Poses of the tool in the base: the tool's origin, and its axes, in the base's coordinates. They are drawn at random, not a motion.
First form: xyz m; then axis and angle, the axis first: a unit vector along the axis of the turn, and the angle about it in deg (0 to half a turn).
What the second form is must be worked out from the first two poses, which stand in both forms.
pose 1, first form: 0.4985, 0.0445, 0.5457, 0.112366, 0.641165, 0.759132, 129.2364
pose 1, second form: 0.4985, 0.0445, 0.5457, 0.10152, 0.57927, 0.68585, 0.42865
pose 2, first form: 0.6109, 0.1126, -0.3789, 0.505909, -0.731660, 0.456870, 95.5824
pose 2, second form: 0.6109, 0.1126, -0.3789, 0.37473, -0.54194, 0.33840, 0.67183
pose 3, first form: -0.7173, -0.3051, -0.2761, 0.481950, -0.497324, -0.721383, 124.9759
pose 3, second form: -0.7173, -0.3051, -0.2761, 0.42745, -0.44108, -0.63980, 0.46194
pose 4, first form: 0.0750, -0.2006, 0.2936, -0.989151, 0.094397, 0.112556, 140.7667
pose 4, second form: 0.0750, -0.2006, 0.2936, -0.93174, 0.08892, 0.10602, 0.33573
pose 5, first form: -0.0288, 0.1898, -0.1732, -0.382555, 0.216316, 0.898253, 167.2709
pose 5, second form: -0.0288, 0.1898, -0.1732, -0.38020, 0.21498, 0.89272, 0.11085
